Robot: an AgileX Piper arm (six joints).
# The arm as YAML. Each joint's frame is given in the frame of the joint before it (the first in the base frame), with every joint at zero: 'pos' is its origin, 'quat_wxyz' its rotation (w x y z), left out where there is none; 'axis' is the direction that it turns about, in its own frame. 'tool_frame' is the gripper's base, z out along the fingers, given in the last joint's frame.
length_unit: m
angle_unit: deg
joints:
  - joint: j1
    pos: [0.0, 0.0, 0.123]
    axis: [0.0, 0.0, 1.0]
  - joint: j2
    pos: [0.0, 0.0, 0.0]
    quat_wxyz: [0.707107, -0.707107, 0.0, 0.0]
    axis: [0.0, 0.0, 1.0]
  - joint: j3
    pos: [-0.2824, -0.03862, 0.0]
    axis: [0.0, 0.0, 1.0]
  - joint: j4
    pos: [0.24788, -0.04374, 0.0]
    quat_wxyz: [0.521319, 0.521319, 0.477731, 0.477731]
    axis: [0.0, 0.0, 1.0]
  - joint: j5
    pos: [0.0, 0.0, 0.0]
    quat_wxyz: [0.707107, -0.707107, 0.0, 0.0]
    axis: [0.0, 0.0, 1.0]
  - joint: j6
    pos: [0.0, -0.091, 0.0]
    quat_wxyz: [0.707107, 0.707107, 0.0, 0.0]
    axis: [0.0, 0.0, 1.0]
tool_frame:
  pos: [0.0, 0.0, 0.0]
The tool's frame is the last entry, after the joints.
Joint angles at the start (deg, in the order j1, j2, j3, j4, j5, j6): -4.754, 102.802, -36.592, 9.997, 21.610, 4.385
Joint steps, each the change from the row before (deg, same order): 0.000, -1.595, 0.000, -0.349, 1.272, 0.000; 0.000, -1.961, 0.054, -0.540, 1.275, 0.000; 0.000, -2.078, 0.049, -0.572, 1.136, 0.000; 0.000, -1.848, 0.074, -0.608, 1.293, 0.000; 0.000, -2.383, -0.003, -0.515, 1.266, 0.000; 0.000, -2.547, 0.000, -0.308, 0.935, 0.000; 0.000, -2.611, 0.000, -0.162, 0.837, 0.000; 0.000, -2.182, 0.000, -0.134, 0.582, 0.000; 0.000, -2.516, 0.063, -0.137, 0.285, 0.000
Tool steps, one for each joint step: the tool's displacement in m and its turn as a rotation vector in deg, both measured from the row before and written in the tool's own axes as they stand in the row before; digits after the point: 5 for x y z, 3 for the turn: 0.00044, 0.00046, -0.00682, -0.142, -0.290, -0.426; 0.00056, 0.00038, -0.00824, -0.116, -0.599, -0.619; 0.00040, 0.00036, -0.00871, -0.110, -0.863, -0.650; 0.00108, 0.00011, -0.00763, 0.002, -0.464, -0.658; 0.00053, 0.00039, -0.01001, -0.132, -1.092, -0.604; 0.00017, 0.00056, -0.01065, -0.259, -1.576, -0.424; 0.00017, 0.00065, -0.01088, -0.333, -1.734, -0.297; 0.00005, 0.00053, -0.00907, -0.280, -1.567, -0.246; -0.00010, 0.00058, -0.01027, -0.343, -2.131, -0.264
